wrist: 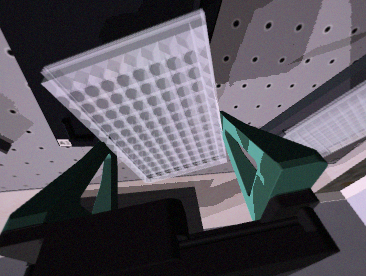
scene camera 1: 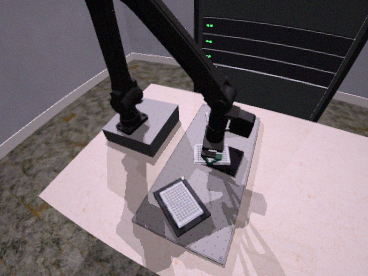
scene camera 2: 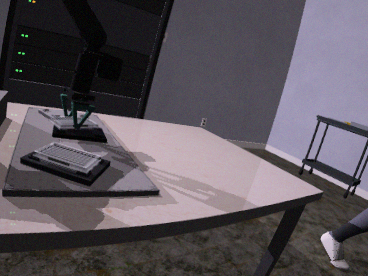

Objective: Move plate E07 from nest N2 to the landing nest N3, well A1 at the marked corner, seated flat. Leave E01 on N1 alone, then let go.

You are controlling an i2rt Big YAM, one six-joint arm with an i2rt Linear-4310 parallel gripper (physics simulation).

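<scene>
My gripper [scene camera 1: 211, 159] [scene camera 2: 72, 120] [wrist: 165, 128] has green fingers and is shut on the clear well plate E07 [scene camera 1: 198, 155] [scene camera 2: 56, 120] [wrist: 141, 107]. It holds the plate by its long sides, close above the black landing nest N3 [scene camera 1: 234, 161] [scene camera 2: 88, 134] [wrist: 37, 44]. The plate looks turned a little against the nest's outline. A small A1 label [wrist: 64, 142] marks a nest corner in the wrist view. Plate E01 [scene camera 1: 180, 203] [scene camera 2: 67, 155] [wrist: 331, 124] lies flat on black nest N1 [scene camera 1: 193, 222] [scene camera 2: 59, 175]. The grey nest N2 [scene camera 2: 44, 112] stands empty behind my gripper.
All nests sit on a grey perforated board [scene camera 1: 207, 237] [scene camera 2: 130, 184]. The arm's grey base block [scene camera 1: 160, 119] stands to its left. A dark server rack [scene camera 1: 282, 59] stands behind the table. A cart [scene camera 2: 338, 124] and a person's leg [scene camera 2: 338, 243] are off to the right.
</scene>
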